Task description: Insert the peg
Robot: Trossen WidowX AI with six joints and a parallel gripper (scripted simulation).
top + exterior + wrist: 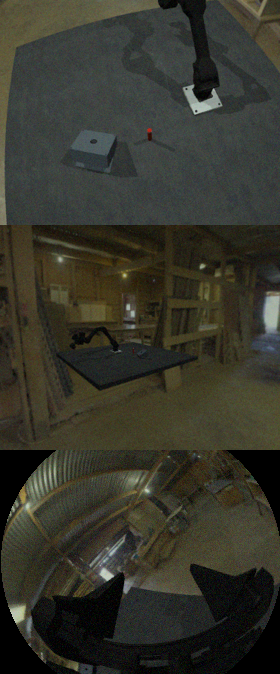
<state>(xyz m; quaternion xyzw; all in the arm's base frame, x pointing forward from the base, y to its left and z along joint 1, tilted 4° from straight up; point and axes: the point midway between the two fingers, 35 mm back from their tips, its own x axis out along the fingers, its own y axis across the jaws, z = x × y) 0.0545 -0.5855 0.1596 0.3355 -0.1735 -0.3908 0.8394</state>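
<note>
Now: gripper tip 69 cm to the right of the red peg, 18 cm short of it and 15 cm above it. Also, from my gripper tip: grey-blue sloped panel: 67 cm to the left, 37 cm ahead, 17 cm below.
</note>
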